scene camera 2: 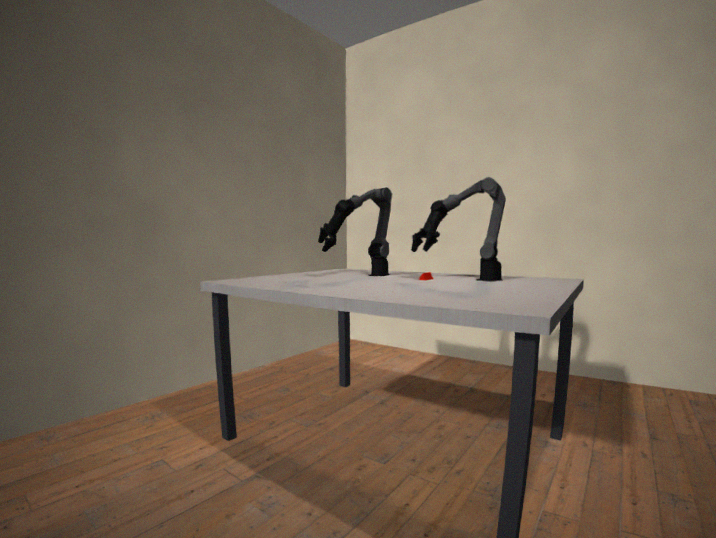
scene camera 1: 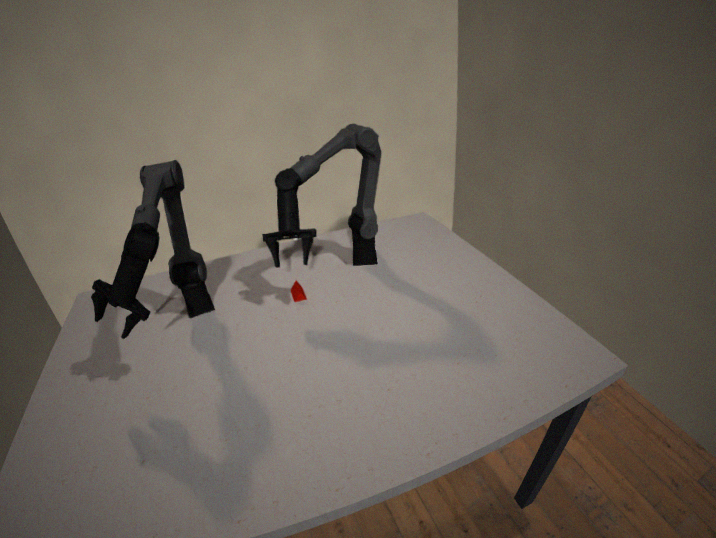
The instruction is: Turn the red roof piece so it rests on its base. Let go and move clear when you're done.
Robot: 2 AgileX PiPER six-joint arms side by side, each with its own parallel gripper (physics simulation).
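The red roof piece (scene camera 1: pixel 298 292) (scene camera 2: pixel 426 276) rests on the table top, with its narrow ridge side up and its wider side down on the table. In the scene camera 1 view it shows a pointed end at the top and a flat near edge. My left gripper (scene camera 1: pixel 291 265) (scene camera 2: pixel 420 249) is open and empty. It hangs above the roof piece, clear of it. My right gripper (scene camera 1: pixel 111 329) (scene camera 2: pixel 323 245) is open and empty, raised above the table at the left of both views, well away from the piece.
The table (scene camera 1: pixel 439 381) (scene camera 2: pixel 376 297) carries both arm bases, the right arm's base (scene camera 1: pixel 197 299) left of the roof piece and the left arm's base (scene camera 1: pixel 365 252) to its right. A wall stands behind the arms. Arm shadows fall across the table top.
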